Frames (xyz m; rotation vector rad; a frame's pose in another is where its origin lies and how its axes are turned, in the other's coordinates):
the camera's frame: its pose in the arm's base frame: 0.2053 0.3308 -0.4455 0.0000 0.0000 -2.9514
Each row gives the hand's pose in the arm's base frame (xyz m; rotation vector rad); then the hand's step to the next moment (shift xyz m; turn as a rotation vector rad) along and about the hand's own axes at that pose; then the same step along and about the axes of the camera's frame.
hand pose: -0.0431 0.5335 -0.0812 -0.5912 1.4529 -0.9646
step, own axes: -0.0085 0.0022 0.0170 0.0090 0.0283 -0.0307
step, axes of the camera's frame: -0.0186 -0.0010 0.0042 0.0228 -0.0186 -0.0310
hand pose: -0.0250 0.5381 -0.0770 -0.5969 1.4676 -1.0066
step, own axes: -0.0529 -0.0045 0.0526 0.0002 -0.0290 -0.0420
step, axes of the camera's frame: -0.0635 -0.0175 0.0353 0.0461 -0.0045 0.0215
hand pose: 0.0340 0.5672 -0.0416 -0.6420 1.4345 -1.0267
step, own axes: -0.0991 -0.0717 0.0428 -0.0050 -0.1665 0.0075
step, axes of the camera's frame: -0.0508 -0.0342 0.1142 0.0357 0.0681 0.1479
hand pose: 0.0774 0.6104 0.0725 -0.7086 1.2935 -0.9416
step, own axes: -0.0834 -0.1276 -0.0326 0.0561 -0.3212 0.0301
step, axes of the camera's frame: 0.0518 -0.0267 0.1446 0.0639 0.1926 0.2570
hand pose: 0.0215 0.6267 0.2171 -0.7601 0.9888 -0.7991
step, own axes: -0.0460 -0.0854 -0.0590 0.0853 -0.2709 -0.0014
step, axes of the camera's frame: 0.0896 -0.0029 0.0697 0.0728 0.1966 0.1916
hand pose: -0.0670 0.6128 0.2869 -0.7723 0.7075 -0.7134
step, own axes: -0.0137 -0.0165 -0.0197 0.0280 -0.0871 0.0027
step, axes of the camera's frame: 0.0283 -0.0003 0.0070 0.0206 0.0631 0.0631
